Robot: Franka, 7 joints.
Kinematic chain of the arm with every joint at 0, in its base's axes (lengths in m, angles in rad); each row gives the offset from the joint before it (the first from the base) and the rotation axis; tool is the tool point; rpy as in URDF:
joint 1: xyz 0 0 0.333 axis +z
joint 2: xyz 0 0 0 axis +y
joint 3: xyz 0 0 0.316 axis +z
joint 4: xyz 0.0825 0 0 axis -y
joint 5: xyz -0.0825 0 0.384 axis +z
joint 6: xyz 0 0 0 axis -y
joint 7: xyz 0.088 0 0 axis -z
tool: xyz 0 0 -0.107 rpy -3.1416 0 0
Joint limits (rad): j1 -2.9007..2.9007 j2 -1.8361..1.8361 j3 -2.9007..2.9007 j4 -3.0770..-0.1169 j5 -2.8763..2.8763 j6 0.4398..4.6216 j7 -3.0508..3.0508
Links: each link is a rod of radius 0.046 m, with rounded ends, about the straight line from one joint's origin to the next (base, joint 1, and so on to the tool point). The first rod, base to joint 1, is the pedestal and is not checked.
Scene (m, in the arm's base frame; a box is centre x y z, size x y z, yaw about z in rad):
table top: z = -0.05
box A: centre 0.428 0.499 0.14 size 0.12 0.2 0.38 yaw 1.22
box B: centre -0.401 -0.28 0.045 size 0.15 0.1 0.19 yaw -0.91
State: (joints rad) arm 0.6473 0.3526 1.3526 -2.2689 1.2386 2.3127 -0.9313
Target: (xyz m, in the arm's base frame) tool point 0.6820 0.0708 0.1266
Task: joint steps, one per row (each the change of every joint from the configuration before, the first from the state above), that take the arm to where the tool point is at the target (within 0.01 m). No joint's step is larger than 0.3 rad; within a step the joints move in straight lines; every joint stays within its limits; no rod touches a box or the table.
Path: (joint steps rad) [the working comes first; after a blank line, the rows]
Joints at the target: -0.2454 0.9031 0.4181 -1.6190 1.2217 2.5579 -0.9313
Straight joint move there: touches box A.

1: -0.1585 -0.1249 -0.1542 -0.1687 0.0785 -0.2917 0.0656
2: -0.1584 -0.1249 -0.1542 -0.1686 0.0784 -0.2917 0.0656
3: -0.1585 -0.1250 -0.1542 -0.1687 0.0785 -0.2916 0.0657
4: -0.1585 -0.1249 -0.1542 -0.1686 0.0784 -0.2917 0.0656
5: -0.0517 0.2101 -0.0636 0.2649 -0.0661 0.2824 -0.0525
6: -0.0518 0.2100 -0.0635 0.2649 -0.0662 0.2824 -0.0525
7: -0.0518 0.2100 -0.0636 0.2649 -0.0661 0.2823 -0.0525
8: -0.0517 0.2101 -0.0635 0.2649 -0.0661 0.2824 -0.0525
9: -0.0518 0.2100 -0.0635 0.2649 -0.0662 0.2824 -0.0525

